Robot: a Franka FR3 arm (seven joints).
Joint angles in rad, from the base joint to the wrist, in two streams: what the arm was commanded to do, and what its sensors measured. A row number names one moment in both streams.
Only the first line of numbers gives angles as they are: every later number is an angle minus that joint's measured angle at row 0.
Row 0, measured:
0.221 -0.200 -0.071 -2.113 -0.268 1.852 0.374
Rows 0 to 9, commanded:
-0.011 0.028 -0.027 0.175 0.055 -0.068 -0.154
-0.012 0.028 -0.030 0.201 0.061 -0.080 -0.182
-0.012 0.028 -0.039 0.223 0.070 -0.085 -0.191
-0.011 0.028 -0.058 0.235 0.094 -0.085 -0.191
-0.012 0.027 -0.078 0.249 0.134 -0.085 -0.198
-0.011 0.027 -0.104 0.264 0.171 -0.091 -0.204
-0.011 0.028 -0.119 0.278 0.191 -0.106 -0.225
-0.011 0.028 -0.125 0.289 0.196 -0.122 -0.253
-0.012 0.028 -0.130 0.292 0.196 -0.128 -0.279
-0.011 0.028 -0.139 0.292 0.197 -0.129 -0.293
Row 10, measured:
-0.006 0.005 -0.123 0.248 0.162 -0.089 -0.232
